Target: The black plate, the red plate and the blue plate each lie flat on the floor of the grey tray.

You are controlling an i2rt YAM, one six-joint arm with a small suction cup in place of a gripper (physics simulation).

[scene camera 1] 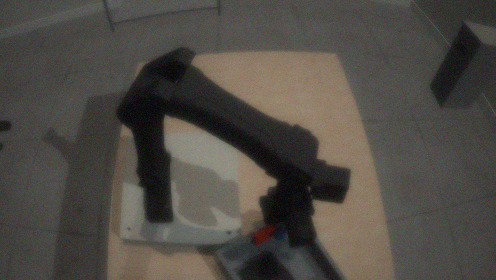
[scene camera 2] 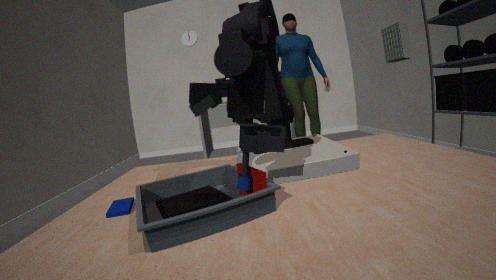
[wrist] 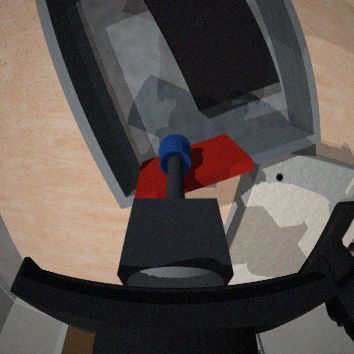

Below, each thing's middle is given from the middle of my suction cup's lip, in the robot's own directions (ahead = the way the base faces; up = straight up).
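The red plate (wrist: 217, 158) is my reference here: my suction cup is 10 mm past it, 10 mm to the right of it and 10 mm above it. Counting from my suction cup, the grey tray (scene camera 2: 161, 234) sits 10 mm behind, 100 mm to the right and 20 mm below. The black plate (scene camera 2: 207, 196) is 40 mm behind my suction cup, 120 mm to the right of it and 40 mm below it.
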